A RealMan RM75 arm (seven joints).
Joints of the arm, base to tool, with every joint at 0 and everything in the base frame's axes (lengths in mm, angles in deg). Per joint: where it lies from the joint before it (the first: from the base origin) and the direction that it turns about. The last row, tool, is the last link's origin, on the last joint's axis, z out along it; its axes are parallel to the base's.
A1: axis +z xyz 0 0 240.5
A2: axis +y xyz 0 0 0
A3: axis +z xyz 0 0 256
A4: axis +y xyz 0 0 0
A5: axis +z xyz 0 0 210
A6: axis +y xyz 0 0 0
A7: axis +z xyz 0 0 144
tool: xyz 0 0 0
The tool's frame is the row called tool.
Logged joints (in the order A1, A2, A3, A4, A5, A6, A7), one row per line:
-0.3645, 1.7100, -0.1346, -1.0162, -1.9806, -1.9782, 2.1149
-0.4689, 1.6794, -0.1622, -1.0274, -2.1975, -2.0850, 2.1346
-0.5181, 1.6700, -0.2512, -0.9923, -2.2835, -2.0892, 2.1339
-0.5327, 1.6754, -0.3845, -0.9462, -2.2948, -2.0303, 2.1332
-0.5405, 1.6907, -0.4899, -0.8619, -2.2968, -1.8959, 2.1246
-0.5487, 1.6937, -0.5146, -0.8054, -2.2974, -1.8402, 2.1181
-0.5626, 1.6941, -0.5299, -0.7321, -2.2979, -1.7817, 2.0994
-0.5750, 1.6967, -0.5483, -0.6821, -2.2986, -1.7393, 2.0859
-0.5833, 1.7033, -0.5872, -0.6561, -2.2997, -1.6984, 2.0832
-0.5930, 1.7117, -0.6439, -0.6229, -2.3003, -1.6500, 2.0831
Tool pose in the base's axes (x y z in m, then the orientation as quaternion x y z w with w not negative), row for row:
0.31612, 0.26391, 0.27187, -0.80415, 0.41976, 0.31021, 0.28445
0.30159, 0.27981, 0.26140, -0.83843, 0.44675, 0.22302, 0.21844
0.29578, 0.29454, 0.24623, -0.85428, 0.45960, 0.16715, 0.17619
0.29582, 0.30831, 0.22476, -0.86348, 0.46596, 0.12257, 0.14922
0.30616, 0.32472, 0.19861, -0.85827, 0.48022, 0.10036, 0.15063
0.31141, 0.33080, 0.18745, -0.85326, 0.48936, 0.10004, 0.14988
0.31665, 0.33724, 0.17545, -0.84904, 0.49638, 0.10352, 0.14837
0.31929, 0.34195, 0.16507, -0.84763, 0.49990, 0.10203, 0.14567
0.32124, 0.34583, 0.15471, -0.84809, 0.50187, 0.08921, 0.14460
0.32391, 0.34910, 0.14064, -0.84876, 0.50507, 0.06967, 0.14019
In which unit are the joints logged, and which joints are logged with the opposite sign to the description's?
The joints are logged in radians. Opposite sign: A1.
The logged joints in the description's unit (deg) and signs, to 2 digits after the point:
20.88, 97.98, -7.71, -58.22, -113.48, -113.34, 121.17
26.87, 96.22, -9.29, -58.87, -125.91, -119.46, 122.30
29.68, 95.68, -14.39, -56.85, -130.83, -119.70, 122.26
30.52, 95.99, -22.03, -54.21, -131.48, -116.33, 122.22
30.97, 96.87, -28.07, -49.38, -131.60, -108.63, 121.73
31.44, 97.04, -29.48, -46.15, -131.63, -105.44, 121.36
32.23, 97.06, -30.36, -41.95, -131.66, -102.08, 120.29
32.95, 97.21, -31.42, -39.08, -131.70, -99.65, 119.51
33.42, 97.59, -33.64, -37.59, -131.76, -97.31, 119.36
33.98, 98.07, -36.89, -35.69, -131.80, -94.54, 119.35

